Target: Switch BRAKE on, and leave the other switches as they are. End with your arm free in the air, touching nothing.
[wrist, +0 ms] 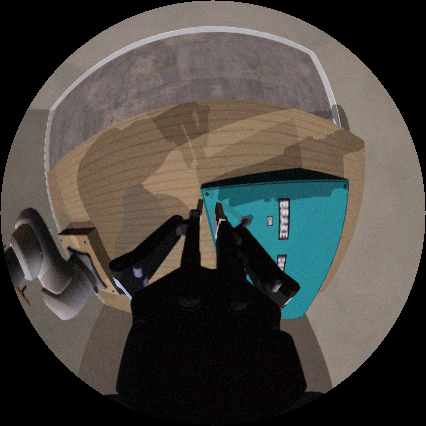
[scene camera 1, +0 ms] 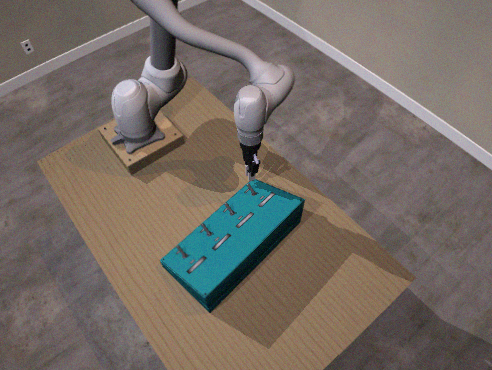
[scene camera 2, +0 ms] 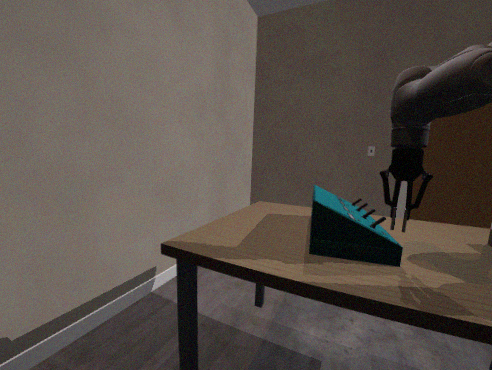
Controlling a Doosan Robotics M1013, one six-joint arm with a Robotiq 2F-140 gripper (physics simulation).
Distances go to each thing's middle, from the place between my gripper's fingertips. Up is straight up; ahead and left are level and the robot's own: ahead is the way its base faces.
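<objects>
There is the teal sloped switch box [scene camera 1: 214, 264], and my hand is 20 mm above it. My hand is also 190 mm to the left of the box and 180 mm short of it.
</objects>
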